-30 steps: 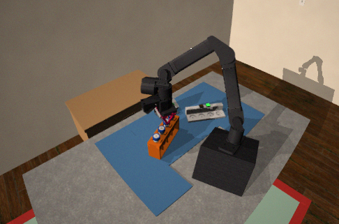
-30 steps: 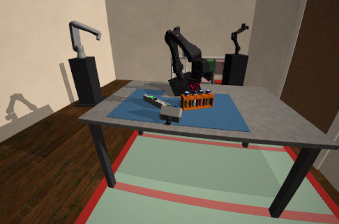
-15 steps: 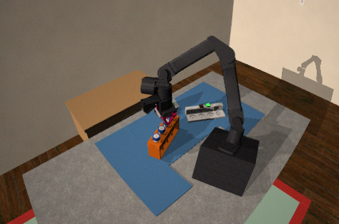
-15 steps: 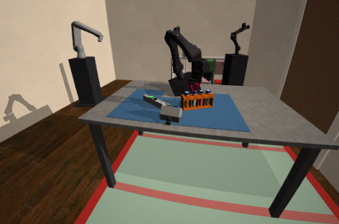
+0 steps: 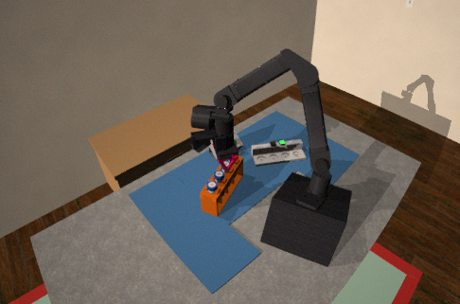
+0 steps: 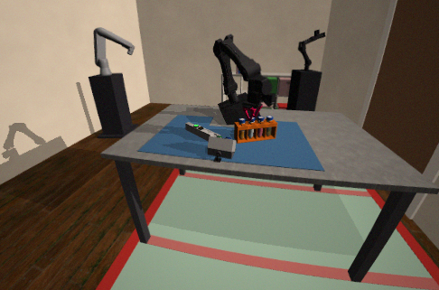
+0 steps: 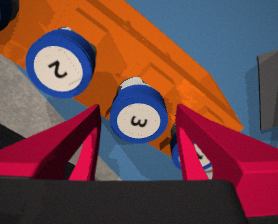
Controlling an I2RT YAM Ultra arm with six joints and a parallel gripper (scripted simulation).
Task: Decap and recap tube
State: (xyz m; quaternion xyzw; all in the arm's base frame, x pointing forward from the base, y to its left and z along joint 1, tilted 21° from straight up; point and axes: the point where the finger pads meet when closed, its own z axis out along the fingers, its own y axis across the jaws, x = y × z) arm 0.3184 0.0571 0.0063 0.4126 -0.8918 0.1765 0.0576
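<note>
Now: hand 10 mm above the blue cap. The rest, counted from my hand: grey key desk 110 mm ahead, 160 mm to the right, 70 mm below; green ready key 90 mm ahead, 170 mm to the right, 60 mm below; blue cycle key 100 mm ahead, 130 mm to the right, 60 mm below.
</note>
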